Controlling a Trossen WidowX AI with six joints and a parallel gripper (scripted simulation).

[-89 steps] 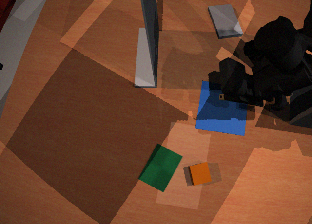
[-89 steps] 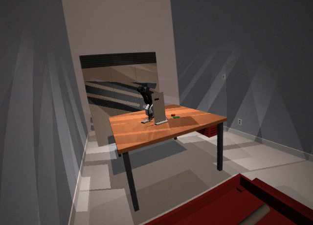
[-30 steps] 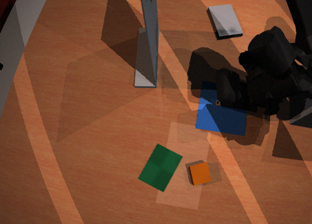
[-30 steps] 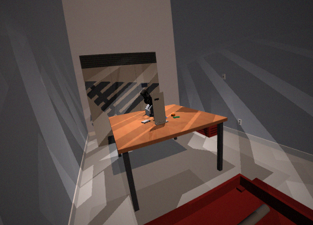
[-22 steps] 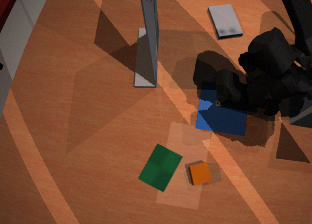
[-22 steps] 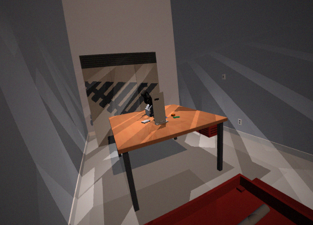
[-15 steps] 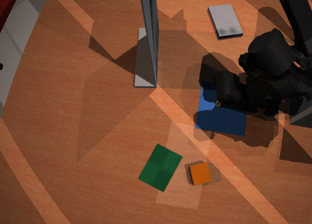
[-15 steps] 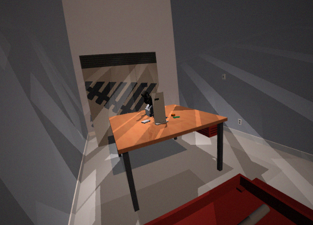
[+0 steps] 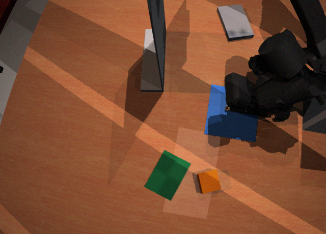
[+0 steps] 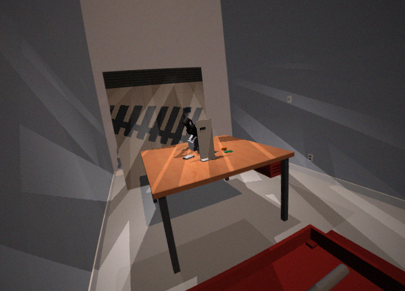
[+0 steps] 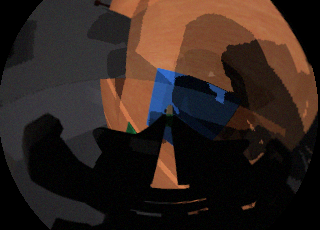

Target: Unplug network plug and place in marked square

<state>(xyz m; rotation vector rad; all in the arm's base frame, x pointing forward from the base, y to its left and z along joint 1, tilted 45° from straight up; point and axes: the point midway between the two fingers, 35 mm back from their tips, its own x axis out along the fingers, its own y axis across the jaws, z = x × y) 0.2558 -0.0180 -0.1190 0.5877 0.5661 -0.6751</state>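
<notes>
Right now the blue square is 1 cm behind my gripper tip and 2 cm below it. Round my gripper tip: grey block (4 cm ahead, 25 cm to the right, 1 cm below); then green flat patch (9 cm ahead, 18 cm to the left, 2 cm below); then orange cube (17 cm to the left, 1 cm below).
</notes>
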